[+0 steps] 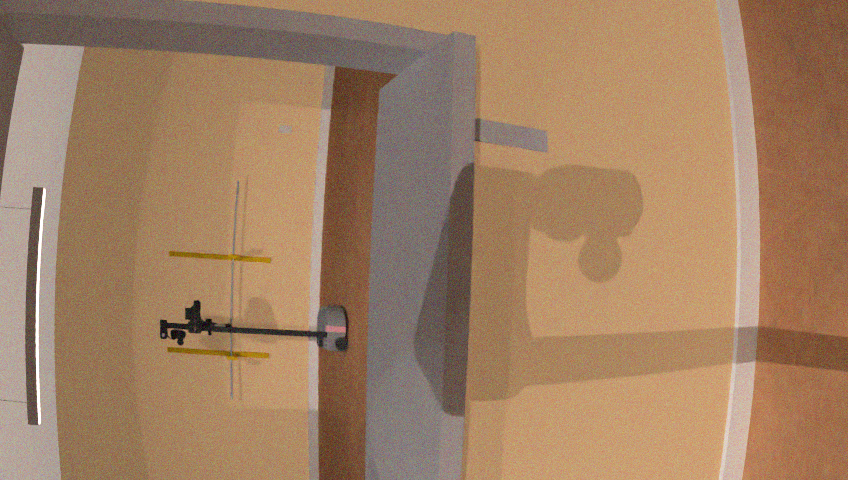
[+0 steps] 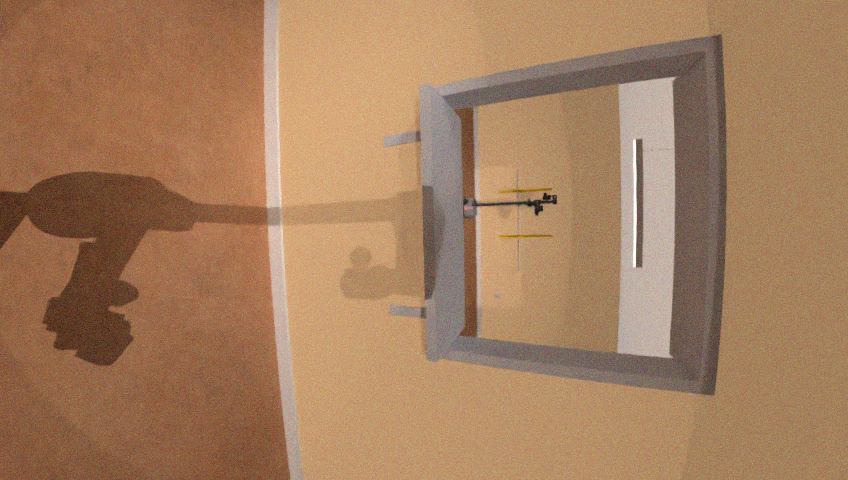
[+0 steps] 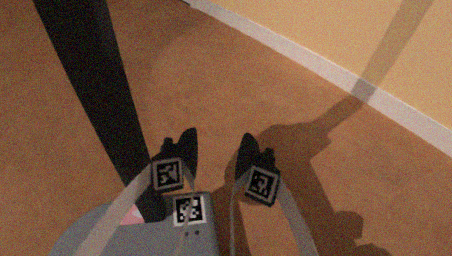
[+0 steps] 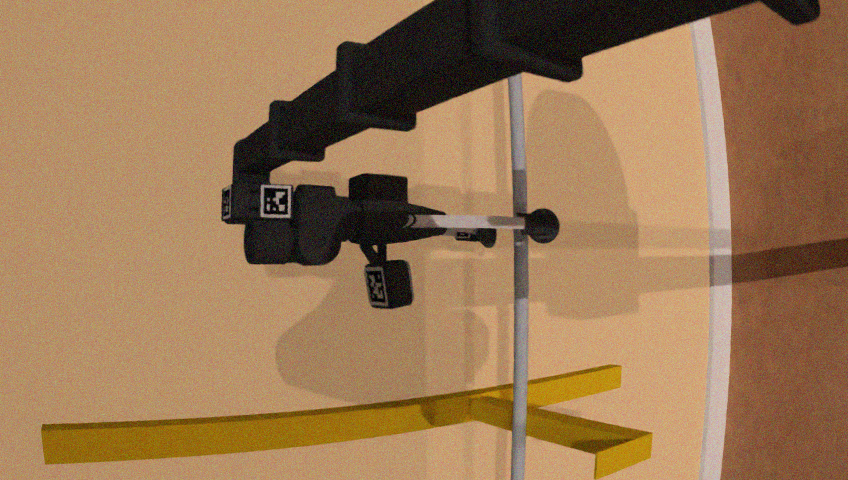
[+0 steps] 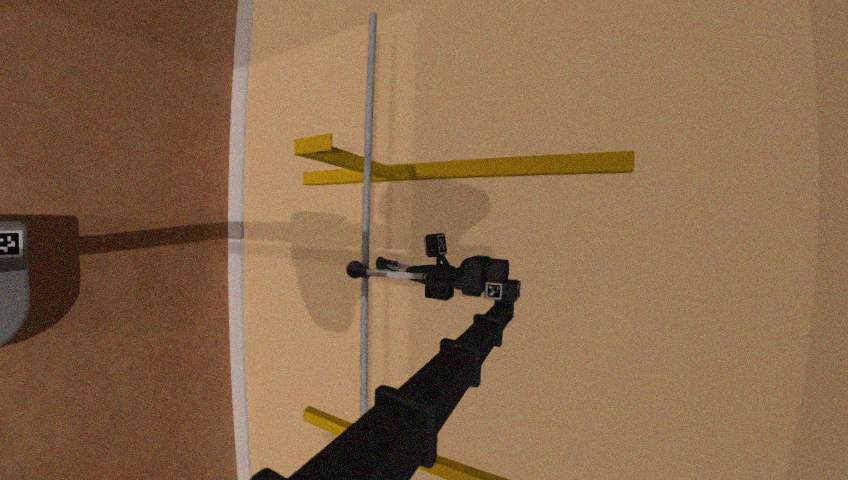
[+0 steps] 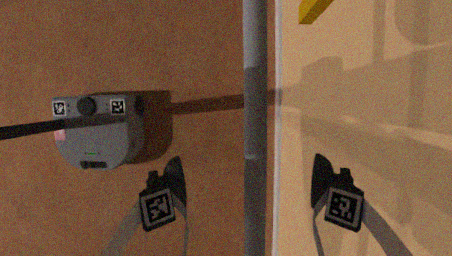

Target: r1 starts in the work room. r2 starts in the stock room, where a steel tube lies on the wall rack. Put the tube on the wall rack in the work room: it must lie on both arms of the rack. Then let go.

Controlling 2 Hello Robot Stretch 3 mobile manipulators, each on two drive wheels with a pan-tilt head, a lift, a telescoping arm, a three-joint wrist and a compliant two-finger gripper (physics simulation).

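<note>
The steel tube (image 1: 232,297) (image 2: 517,255) (image 4: 519,339) (image 5: 370,89) (image 6: 255,110) lies across the yellow stock room wall rack (image 1: 190,255) (image 2: 535,236) (image 4: 623,455) (image 5: 313,144); part of it is hidden behind r2's arm. r2's gripper (image 4: 514,231) (image 5: 371,266) (image 6: 248,182) is open, between the two rack arms. Its fingers stand on either side of the tube with gaps, not clamped on it. r1's gripper (image 3: 218,152) is partly open and empty, above its own base. The work room's rack does not show.
A grey-framed wall opening (image 2: 717,214) with a thick sill (image 1: 416,237) (image 2: 443,148) on brackets (image 1: 511,135) joins the rooms. r2's base (image 1: 333,330) (image 2: 469,208) (image 6: 95,140) shows by the far wall. r1's mast (image 3: 90,65) and base (image 3: 150,240) are close to its gripper.
</note>
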